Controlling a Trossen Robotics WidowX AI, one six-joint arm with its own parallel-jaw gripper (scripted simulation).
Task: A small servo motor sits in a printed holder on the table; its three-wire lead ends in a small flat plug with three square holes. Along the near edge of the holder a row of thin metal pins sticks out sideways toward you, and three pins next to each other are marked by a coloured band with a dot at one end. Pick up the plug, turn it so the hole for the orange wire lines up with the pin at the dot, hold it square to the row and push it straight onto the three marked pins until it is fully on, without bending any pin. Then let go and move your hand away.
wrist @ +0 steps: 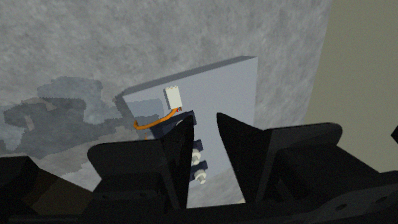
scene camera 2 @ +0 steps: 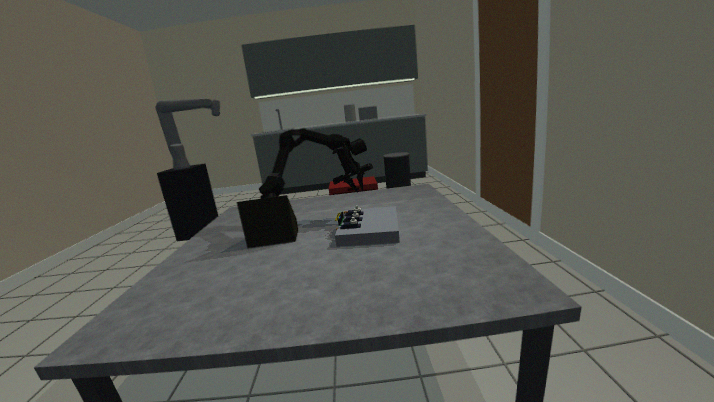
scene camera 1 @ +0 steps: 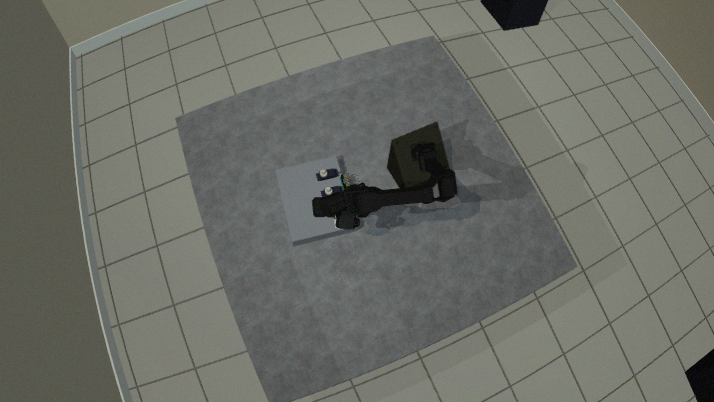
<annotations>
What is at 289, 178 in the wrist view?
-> The gripper.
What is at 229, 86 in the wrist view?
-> A grey printed holder.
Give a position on a grey printed holder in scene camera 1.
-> At 298, 185
</annotations>
